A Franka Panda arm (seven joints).
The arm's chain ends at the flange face. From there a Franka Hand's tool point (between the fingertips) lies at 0.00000 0.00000 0.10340 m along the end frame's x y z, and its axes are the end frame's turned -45 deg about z.
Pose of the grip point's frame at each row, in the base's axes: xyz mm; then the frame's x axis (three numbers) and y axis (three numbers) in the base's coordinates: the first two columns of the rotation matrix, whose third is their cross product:
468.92, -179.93, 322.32, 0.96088, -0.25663, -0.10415, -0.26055, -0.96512, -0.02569
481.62, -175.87, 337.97, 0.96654, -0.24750, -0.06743, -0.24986, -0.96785, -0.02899
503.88, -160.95, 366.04, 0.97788, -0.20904, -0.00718, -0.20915, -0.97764, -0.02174
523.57, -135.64, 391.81, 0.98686, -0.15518, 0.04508, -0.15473, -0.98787, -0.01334
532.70, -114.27, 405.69, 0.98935, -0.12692, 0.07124, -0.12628, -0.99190, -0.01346
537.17, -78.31, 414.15, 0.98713, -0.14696, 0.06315, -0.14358, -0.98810, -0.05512
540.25, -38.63, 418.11, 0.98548, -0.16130, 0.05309, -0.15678, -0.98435, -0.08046
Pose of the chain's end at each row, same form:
478.63, -185.29, 425.12, 0.49521, -0.86391, -0.09181, -0.86368, -0.50098, 0.05548
487.63, -180.51, 441.09, 0.50677, -0.85938, -0.06818, -0.86012, -0.50936, 0.02718
504.14, -163.30, 469.41, 0.54357, -0.83911, -0.02045, -0.83936, -0.54348, -0.01030
518.75, -136.28, 495.10, 0.58840, -0.80826, 0.02244, -0.80723, -0.58880, -0.04131
525.22, -114.72, 508.82, 0.61028, -0.79113, 0.04086, -0.78887, -0.61163, -0.05989
529.88, -83.00, 517.19, 0.59648, -0.80261, 0.00568, -0.79953, -0.59478, -0.08363
533.50, -45.97, 521.03, 0.58598, -0.81010, -0.01935, -0.80770, -0.58198, -0.09443

